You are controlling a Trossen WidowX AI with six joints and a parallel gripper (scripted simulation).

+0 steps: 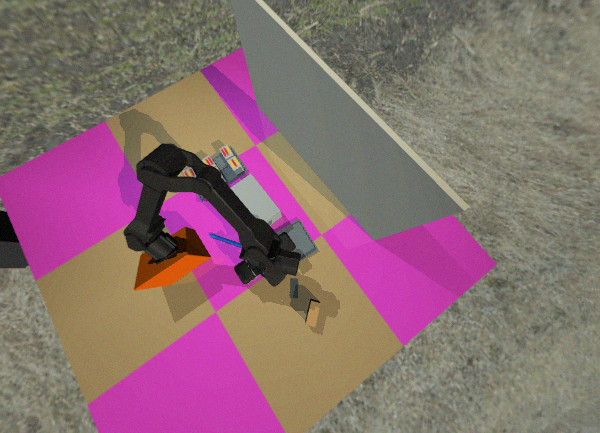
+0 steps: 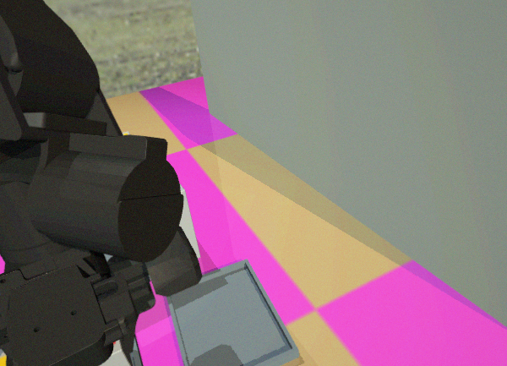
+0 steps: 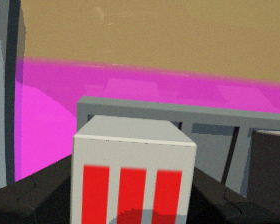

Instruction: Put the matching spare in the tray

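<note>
The rack lies 40 mm behind my gripper tip, 10 mm to the left of it and 10 mm below it. The rest, counted from my gripper tip: blue rod: 140 mm to the left, 80 mm behind, 10 mm below; then spare: 30 mm above; then grey shallow tray: 110 mm ahead, 10 mm to the right, 10 mm below.
</note>
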